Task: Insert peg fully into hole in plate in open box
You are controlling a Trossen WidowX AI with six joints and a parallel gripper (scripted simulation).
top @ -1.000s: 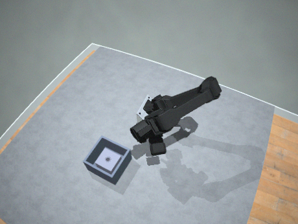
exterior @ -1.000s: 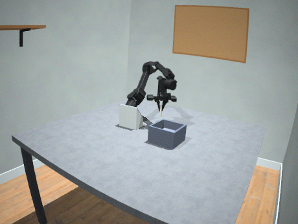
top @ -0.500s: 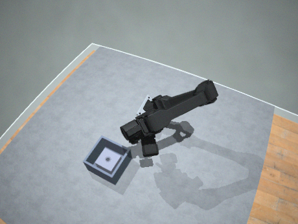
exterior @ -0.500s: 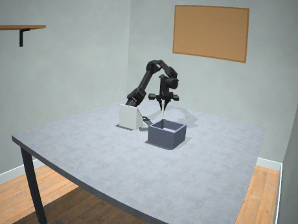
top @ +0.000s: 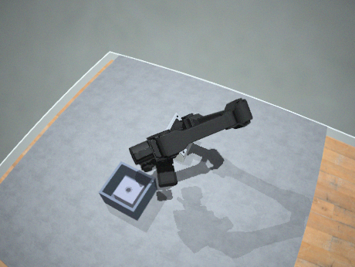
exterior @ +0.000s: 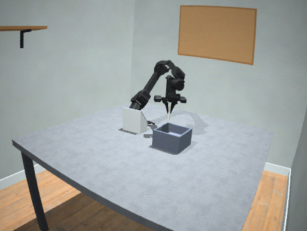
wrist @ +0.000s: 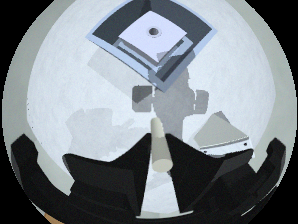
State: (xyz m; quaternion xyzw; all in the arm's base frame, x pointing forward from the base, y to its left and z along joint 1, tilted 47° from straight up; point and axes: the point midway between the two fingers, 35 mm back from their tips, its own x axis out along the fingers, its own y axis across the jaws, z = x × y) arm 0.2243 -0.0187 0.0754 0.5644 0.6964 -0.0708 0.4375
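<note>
My hand is 150 mm above the blue-grey box, 120 mm to the left of it and 80 mm short of it. Also, from my hand: pale peg (40 mm below).
</note>
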